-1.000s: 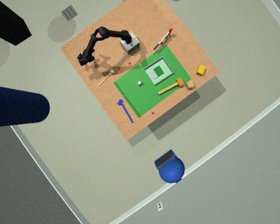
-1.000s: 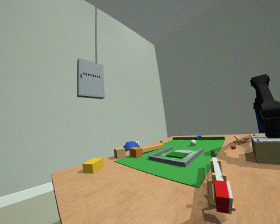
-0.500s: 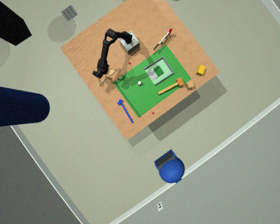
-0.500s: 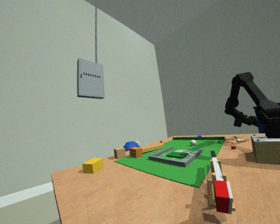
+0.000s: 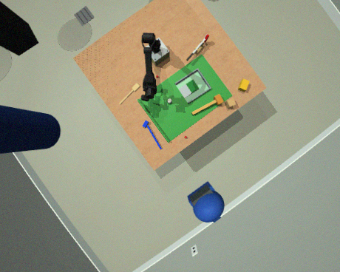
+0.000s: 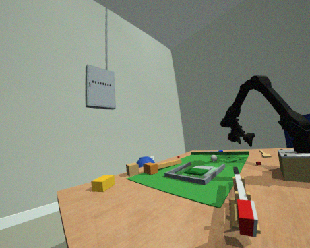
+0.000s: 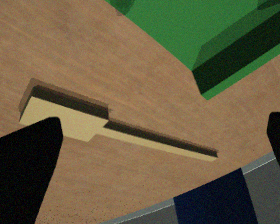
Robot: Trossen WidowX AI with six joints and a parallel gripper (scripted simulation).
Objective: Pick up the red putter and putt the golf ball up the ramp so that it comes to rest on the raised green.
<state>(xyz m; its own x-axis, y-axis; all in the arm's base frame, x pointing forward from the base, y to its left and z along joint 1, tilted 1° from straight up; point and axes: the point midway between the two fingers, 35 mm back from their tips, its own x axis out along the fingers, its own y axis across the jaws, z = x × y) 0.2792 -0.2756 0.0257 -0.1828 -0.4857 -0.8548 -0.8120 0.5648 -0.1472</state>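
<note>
Now: gripper tip 12 cm past the red putter, 63 cm to the right of it and 3 cm above it. Round my gripper tip: green mat: 21 cm ahead, 31 cm to the left, 8 cm below; blue putter: 34 cm ahead, 12 cm to the right, 7 cm below; white golf ball: 16 cm ahead, 17 cm to the left, 6 cm below.
</note>
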